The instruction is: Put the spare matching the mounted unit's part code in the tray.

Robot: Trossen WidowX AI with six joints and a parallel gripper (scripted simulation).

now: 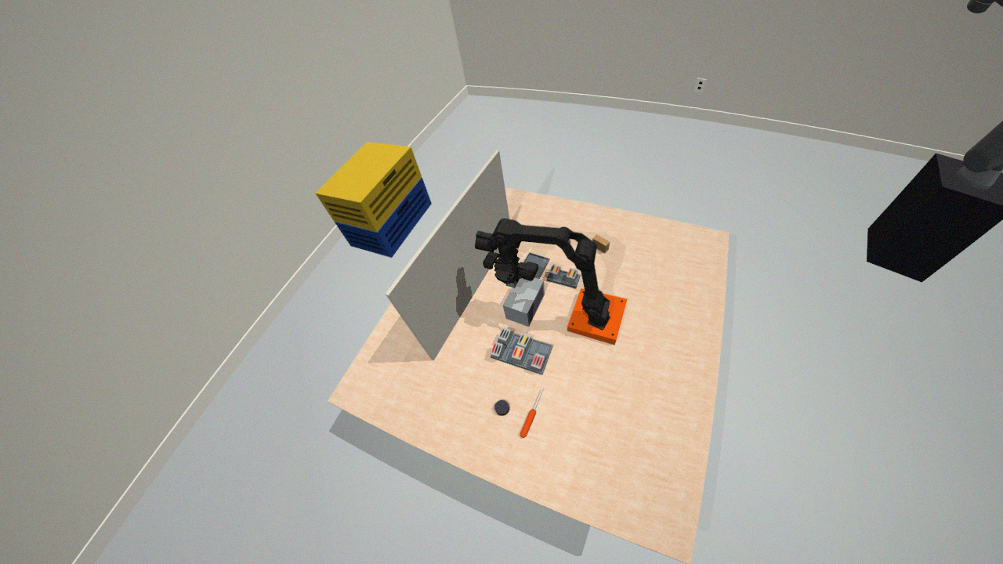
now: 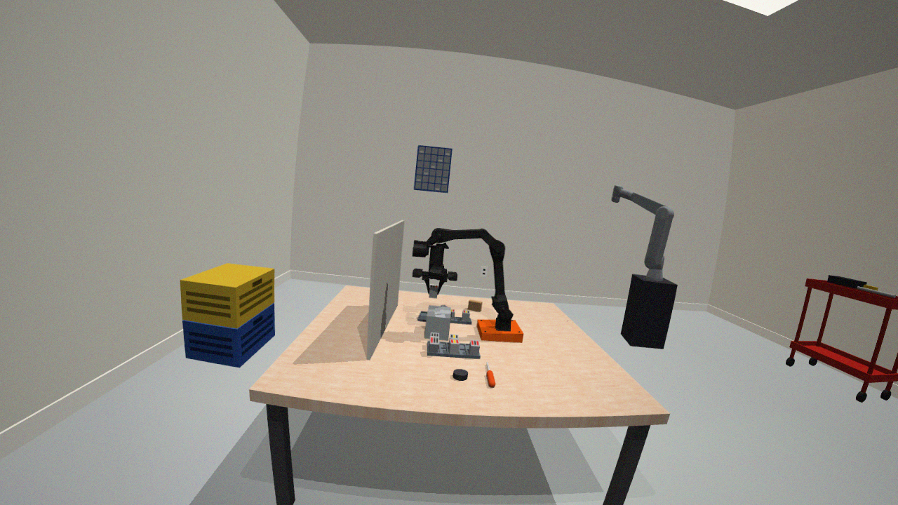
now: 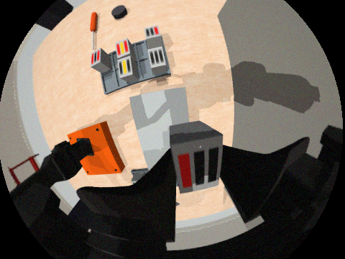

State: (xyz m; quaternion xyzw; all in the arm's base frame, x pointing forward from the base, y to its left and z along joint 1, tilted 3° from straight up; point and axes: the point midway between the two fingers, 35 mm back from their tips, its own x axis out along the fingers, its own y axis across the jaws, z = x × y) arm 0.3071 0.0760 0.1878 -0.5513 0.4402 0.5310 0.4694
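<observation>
My gripper tip is 40 mm short of the flat grey tray, 200 mm to the left of it and 170 mm above it. Also, from my gripper tip: grey spare (20 mm above); tall grey panel (200 mm ahead, 20 mm to the left, 50 mm above); grey mounted unit (30 mm behind, 120 mm below).
</observation>
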